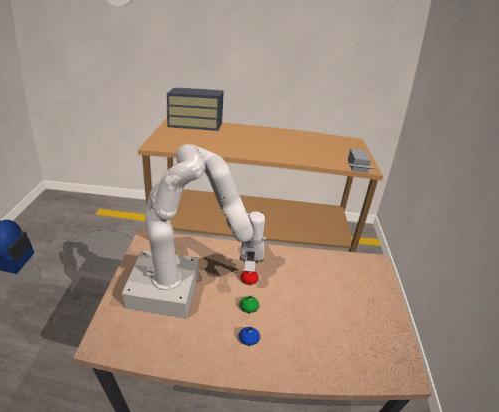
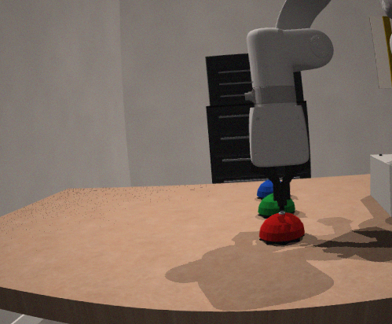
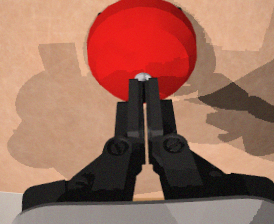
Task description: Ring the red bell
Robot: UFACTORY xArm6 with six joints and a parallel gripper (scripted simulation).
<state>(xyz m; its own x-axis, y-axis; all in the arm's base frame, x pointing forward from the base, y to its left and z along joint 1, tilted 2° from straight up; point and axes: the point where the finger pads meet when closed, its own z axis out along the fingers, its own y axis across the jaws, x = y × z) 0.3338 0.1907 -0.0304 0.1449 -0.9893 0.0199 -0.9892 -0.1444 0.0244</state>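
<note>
Right now the red bell is 4 cm below my hand. The rest, counted from my hand: green bell: 17 cm to the right, 4 cm below, 2 cm ahead; blue bell: 34 cm to the right, 5 cm ahead, 4 cm below.
</note>
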